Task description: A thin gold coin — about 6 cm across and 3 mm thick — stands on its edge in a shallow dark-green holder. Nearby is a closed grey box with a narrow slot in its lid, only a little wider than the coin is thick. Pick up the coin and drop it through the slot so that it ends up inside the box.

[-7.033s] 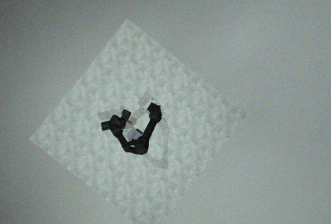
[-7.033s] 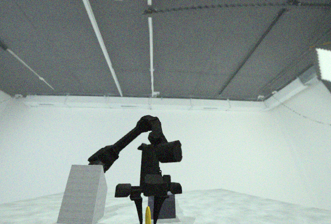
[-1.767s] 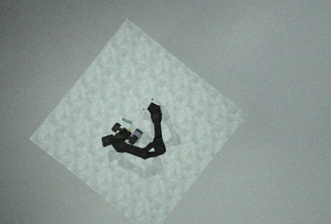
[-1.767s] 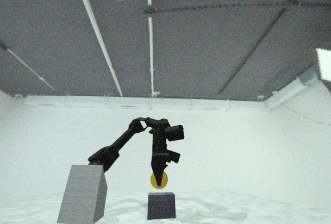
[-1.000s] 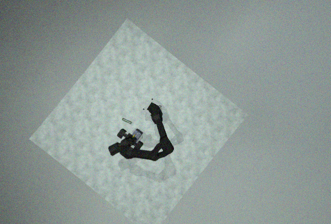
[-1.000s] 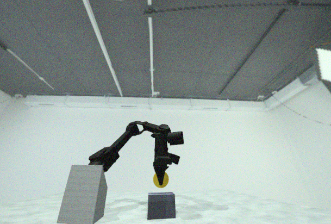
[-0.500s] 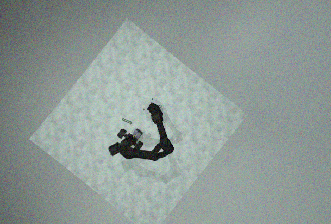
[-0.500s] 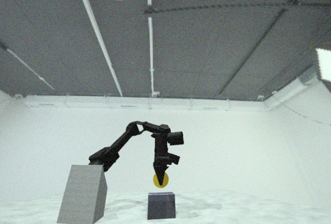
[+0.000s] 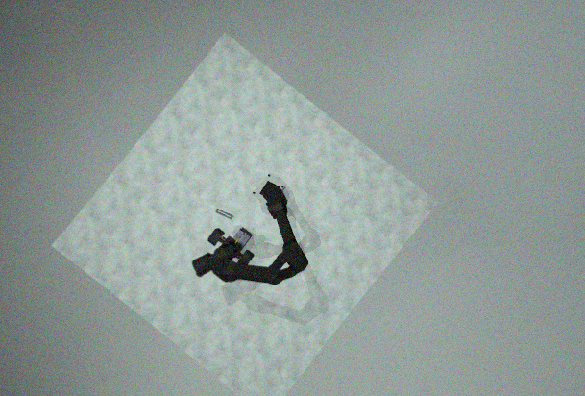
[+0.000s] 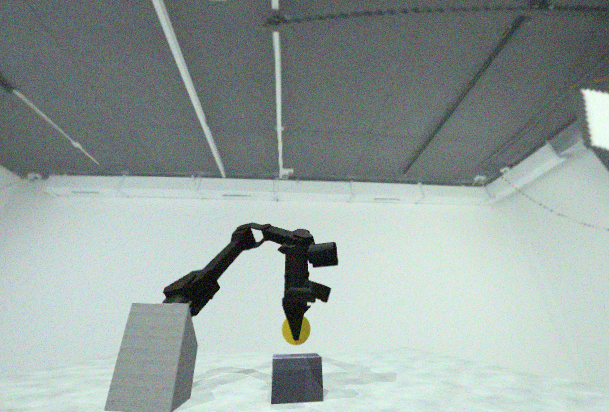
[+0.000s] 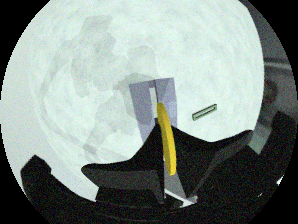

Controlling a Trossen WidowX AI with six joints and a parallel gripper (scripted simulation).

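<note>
Right now the gold coin is 20 mm above my gripper tip.
</note>
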